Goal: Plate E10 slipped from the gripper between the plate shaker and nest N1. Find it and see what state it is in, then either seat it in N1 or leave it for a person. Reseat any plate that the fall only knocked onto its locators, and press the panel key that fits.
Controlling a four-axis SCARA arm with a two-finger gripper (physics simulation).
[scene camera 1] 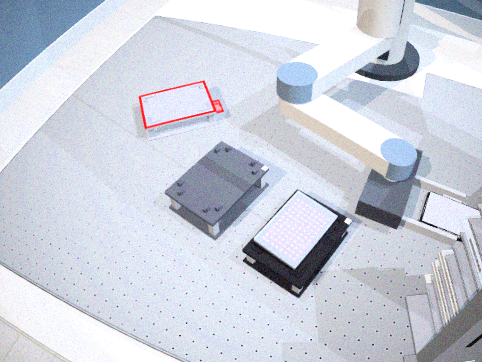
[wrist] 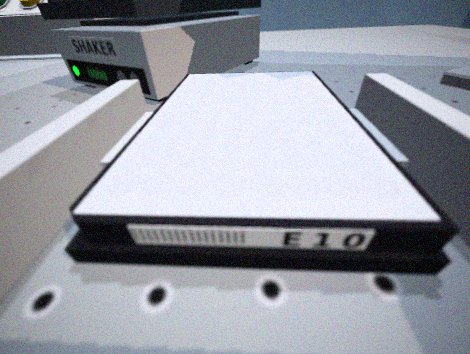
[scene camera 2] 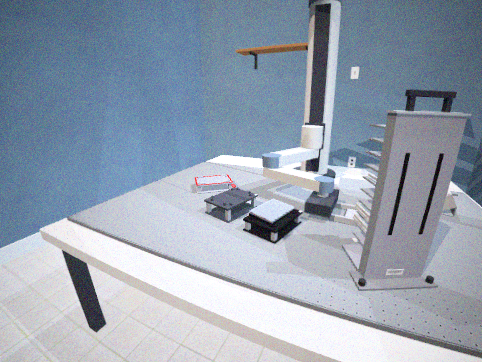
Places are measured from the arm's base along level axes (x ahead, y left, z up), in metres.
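Pixels of known places: gripper, between the fingertips: [scene camera 1: 460, 219] [wrist: 248, 98].
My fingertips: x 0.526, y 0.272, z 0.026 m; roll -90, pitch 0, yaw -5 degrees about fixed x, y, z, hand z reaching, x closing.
Ahead of a thing's pixels: the offset from my fingertips to its top centre. "spot": to the spot under its first point.
Plate E10 {dy -0.015, dx -0.001, dz +0.001 m} [wrist: 257, 150] [scene camera 1: 452, 215] is upright and level, its lid-like top pale and its E10 label facing the wrist camera. My gripper [wrist: 248, 98] [scene camera 1: 442, 210] is shut on its two long sides, with the plate square between the fingers. Whether its base touches the table is hard to tell. The shaker {spot: dy +0.051, dx -0.085, dz +0.016 m} [wrist: 105, 52] stands behind it to the left. A dark nest {dy -0.470, dx +0.112, dz +0.050 m} [scene camera 1: 217, 182] [scene camera 2: 230, 199] is empty. A black nest {dy -0.291, dx +0.165, dz +0.036 m} [scene camera 1: 321, 250] [scene camera 2: 287, 219] bears a pale welled plate {dy -0.297, dx +0.163, dz +0.052 m} [scene camera 1: 295, 230] [scene camera 2: 271, 211]; whether it is fully seated is unclear. No N1 label is readable.
A pale stand [scene camera 1: 177, 106] [scene camera 2: 214, 180] with a red outline and red tag stands beyond the dark nest. A tall grey rack [scene camera 2: 420, 200] with shelves stands at the right, near the gripper. Part of a panel with a yellow button {spot: dy +0.242, dx -0.248, dz +0.048 m} [wrist: 29, 2] shows behind the shaker.
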